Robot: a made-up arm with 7 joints. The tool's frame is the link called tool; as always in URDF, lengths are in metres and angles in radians. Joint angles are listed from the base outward. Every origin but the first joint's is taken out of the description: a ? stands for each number. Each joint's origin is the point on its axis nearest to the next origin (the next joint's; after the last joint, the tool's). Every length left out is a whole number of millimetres.
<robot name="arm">
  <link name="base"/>
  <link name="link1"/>
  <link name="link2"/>
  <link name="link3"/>
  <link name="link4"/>
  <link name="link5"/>
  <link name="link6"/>
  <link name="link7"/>
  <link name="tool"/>
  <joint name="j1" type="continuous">
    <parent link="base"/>
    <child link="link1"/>
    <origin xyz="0 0 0.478" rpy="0 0 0"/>
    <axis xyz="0 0 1"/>
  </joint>
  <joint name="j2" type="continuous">
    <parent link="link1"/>
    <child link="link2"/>
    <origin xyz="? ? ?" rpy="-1.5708 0 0"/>
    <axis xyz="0 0 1"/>
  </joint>
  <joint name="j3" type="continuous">
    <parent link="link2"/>
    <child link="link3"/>
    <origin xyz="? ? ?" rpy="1.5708 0 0"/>
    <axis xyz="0 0 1"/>
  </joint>
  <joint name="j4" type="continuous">
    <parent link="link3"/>
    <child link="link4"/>
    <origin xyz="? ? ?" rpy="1.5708 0 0"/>
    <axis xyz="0 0 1"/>
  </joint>
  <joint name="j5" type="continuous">
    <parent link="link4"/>
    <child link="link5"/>
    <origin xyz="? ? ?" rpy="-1.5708 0 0"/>
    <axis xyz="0 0 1"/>
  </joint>
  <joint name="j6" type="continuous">
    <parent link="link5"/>
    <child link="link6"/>
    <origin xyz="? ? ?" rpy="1.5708 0 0"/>
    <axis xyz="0 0 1"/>
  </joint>
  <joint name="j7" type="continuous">
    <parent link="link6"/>
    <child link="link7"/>
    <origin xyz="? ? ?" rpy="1.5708 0 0"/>
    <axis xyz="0 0 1"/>
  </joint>
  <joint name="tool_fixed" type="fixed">
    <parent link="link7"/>
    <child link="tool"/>
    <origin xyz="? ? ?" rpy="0 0 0"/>
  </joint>
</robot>
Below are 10 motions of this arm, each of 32 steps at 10 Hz.
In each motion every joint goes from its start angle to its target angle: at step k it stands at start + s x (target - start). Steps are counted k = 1, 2, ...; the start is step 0. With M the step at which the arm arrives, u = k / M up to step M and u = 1 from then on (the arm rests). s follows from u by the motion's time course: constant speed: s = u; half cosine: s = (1 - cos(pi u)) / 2; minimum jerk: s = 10 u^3 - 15 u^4 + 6 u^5.
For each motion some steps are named. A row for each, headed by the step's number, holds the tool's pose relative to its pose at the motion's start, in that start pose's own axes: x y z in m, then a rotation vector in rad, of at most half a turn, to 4 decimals.
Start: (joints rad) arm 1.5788 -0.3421 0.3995 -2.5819 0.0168 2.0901 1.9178
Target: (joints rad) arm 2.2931 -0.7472 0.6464 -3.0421 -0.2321 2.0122 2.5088
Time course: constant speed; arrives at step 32
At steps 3, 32:
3: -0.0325 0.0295 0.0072 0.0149 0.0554 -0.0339
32: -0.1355 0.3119 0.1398 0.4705 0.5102 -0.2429

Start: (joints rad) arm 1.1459 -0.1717 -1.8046 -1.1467 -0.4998 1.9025 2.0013
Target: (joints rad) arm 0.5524 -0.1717 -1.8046 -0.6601 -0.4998 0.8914 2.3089
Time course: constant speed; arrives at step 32
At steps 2, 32:
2: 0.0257 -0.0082 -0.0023 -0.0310 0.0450 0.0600
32: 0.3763 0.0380 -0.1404 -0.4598 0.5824 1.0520

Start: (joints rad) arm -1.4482 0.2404 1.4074 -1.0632 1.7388 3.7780 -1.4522
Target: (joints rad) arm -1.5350 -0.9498 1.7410 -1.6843 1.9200 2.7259 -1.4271
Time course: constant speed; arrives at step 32
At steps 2, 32:
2: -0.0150 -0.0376 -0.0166 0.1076 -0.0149 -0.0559
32: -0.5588 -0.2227 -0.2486 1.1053 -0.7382 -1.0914

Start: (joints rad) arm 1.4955 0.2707 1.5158 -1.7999 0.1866 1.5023 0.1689
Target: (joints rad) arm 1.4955 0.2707 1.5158 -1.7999 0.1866 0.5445 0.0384
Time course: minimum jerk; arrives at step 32
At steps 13, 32:
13: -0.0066 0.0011 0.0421 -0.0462 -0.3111 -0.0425
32: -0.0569 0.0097 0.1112 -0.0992 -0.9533 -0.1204

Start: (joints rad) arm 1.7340 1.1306 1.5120 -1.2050 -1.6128 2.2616 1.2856
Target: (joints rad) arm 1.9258 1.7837 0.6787 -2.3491 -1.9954 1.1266 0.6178
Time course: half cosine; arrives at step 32
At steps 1, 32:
1: -0.0020 0.0001 0.0022 -0.0041 -0.0033 -0.0043
32: -0.9226 0.4129 -0.0265 -0.6348 -1.3976 -2.2287

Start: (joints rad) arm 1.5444 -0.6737 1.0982 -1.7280 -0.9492 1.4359 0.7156
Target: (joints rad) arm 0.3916 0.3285 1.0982 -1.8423 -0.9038 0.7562 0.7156
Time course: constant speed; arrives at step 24
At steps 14, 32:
14: -0.0722 -0.0929 0.6240 -0.3994 -1.1816 -0.2876
32: -0.3868 0.0158 0.8742 -0.4656 -2.0330 -0.4275

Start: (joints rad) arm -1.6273 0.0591 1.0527 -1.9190 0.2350 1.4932 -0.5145
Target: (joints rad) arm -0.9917 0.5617 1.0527 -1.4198 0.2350 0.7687 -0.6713
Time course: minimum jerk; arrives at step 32
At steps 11, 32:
11: 0.0447 -0.0530 0.0080 0.0969 -0.1288 -0.2082
32: 0.1456 -0.2326 0.0792 0.4092 -0.6705 -0.8519

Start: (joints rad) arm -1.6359 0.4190 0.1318 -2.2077 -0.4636 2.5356 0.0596
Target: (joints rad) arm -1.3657 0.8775 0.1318 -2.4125 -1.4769 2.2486 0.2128
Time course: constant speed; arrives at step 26
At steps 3, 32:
3: -0.0042 -0.0421 0.0406 -0.0425 -0.0886 -0.1273
32: -0.2173 -0.2886 0.2807 -0.4103 -0.5065 -1.1850

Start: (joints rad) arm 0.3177 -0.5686 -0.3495 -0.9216 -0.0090 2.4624 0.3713
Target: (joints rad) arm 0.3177 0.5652 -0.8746 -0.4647 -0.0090 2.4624 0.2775
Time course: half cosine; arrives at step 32
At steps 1, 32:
1: -0.0006 -0.0001 0.0016 -0.0017 -0.0009 -0.0011
32: -0.5275 -0.0246 0.4877 -0.4624 -0.3790 -0.8109

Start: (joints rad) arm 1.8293 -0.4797 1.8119 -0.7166 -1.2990 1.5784 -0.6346
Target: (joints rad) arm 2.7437 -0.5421 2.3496 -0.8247 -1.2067 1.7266 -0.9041
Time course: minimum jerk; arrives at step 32
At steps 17, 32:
17: -0.2206 0.0060 -0.3463 -0.0668 0.8691 -0.1407
32: -0.5586 -0.0241 -0.4810 -0.2963 1.5318 -0.2214

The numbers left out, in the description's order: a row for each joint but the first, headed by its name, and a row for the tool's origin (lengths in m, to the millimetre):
j2: 0 0 0
j3: 0 -0.354 0
j4: 0.057 0 0
j5: -0.089 0.415 0
j6: 0 0 0
j7: 0.136 0 0
tool: 0 0 0

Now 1 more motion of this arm.
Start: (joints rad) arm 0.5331 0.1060 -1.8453 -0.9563 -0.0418 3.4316 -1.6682
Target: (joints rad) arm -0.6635 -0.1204 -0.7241 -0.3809 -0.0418 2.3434 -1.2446
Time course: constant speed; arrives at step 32
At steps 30, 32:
30: -0.1918 0.2119 -0.0183 0.4245 -0.2376 0.4858
32: -0.1975 0.2342 -0.0312 0.4373 -0.2522 0.5143

